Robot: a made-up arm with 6 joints. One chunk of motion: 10 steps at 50 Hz.
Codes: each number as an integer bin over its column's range. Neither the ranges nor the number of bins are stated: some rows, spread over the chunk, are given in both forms.
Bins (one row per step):
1: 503 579 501 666 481 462
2: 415 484 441 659 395 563
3: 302 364 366 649 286 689
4: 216 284 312 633 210 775
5: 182 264 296 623 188 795
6: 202 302 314 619 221 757
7: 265 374 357 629 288 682
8: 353 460 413 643 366 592
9: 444 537 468 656 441 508
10: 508 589 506 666 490 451
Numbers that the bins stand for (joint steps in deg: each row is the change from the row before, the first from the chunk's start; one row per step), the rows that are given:
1: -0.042 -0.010 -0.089 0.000 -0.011 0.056
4: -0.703 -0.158 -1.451 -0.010 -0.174 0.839
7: -0.590 -0.113 -1.127 -0.011 -0.127 0.607
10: -0.030 -0.005 -0.053 0.000 -0.006 0.029
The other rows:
2: -0.245 -0.058 -0.522 -0.002 -0.063 0.309
3: -0.505 -0.118 -1.062 -0.005 -0.128 0.624
5: -0.781 -0.168 -1.567 -0.013 -0.187 0.889
6: -0.735 -0.149 -1.437 -0.014 -0.167 0.794
8: -0.387 -0.070 -0.723 -0.007 -0.080 0.381
9: -0.178 -0.031 -0.327 -0.003 -0.035 0.171

